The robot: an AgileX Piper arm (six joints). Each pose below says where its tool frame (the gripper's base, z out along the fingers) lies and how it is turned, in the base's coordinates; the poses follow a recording.
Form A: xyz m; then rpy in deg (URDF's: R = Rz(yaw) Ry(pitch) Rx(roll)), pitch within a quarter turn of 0, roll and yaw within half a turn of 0.
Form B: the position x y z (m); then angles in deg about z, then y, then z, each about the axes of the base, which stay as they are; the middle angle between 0 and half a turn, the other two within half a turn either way. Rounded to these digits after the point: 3 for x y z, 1 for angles.
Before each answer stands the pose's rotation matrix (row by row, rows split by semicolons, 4 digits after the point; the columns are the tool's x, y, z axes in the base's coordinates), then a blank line. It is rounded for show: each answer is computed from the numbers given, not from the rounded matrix.
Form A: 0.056 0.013 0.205 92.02 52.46 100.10
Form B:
-0.1069 -0.1043 0.9888; 0.5999 0.7863 0.1477; -0.7929 0.6089 -0.0215

0.056 0.013 0.205 37.5 91.2 8.5
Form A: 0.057 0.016 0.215 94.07 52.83 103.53
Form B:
-0.1414 -0.1170 0.9830; 0.5874 0.7894 0.1784; -0.7968 0.6027 -0.0429

0.057 0.016 0.215 37.1 92.5 10.3
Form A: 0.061 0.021 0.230 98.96 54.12 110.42
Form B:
-0.2045 -0.1333 0.9698; 0.5493 0.8044 0.2264; -0.8102 0.5789 -0.0913

0.061 0.021 0.230 35.5 95.2 13.1
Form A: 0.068 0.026 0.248 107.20 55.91 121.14
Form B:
-0.2898 -0.1560 0.9443; 0.4797 0.8300 0.2844; -0.8282 0.5354 -0.1657

0.068 0.026 0.248 32.9 99.5 16.8
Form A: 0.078 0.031 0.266 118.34 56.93 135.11
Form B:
-0.3866 -0.1875 0.9030; 0.3851 0.8568 0.3428; -0.8380 0.4803 -0.2590

0.078 0.031 0.266 29.8 105.0 20.8
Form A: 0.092 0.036 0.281 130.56 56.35 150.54
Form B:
-0.4825 -0.2309 0.8449; 0.2725 0.8772 0.3953; -0.8324 0.4210 -0.3603

0.092 0.036 0.281 26.8 111.1 25.1
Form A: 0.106 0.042 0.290 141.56 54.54 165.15
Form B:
-0.5608 -0.2887 0.7760; 0.1487 0.8869 0.4374; -0.8145 0.3607 -0.4544

0.106 0.042 0.290 23.9 117.0 29.4
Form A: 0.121 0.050 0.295 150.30 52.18 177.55
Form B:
-0.6126 -0.3539 0.7067; 0.0262 0.8846 0.4657; -0.7899 0.3038 -0.5326

0.121 0.050 0.295 21.0 122.2 33.4
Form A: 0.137 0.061 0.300 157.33 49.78 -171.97
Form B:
-0.6394 -0.4203 0.6438; -0.0902 0.8726 0.4801; -0.7636 0.2489 -0.5958

0.137 0.061 0.300 18.1 126.6 36.7
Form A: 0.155 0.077 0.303 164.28 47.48 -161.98
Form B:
-0.6427 -0.4877 0.5909; -0.2091 0.8536 0.4771; -0.7370 0.1831 -0.6506

0.155 0.077 0.303 14.0 130.6 38.9
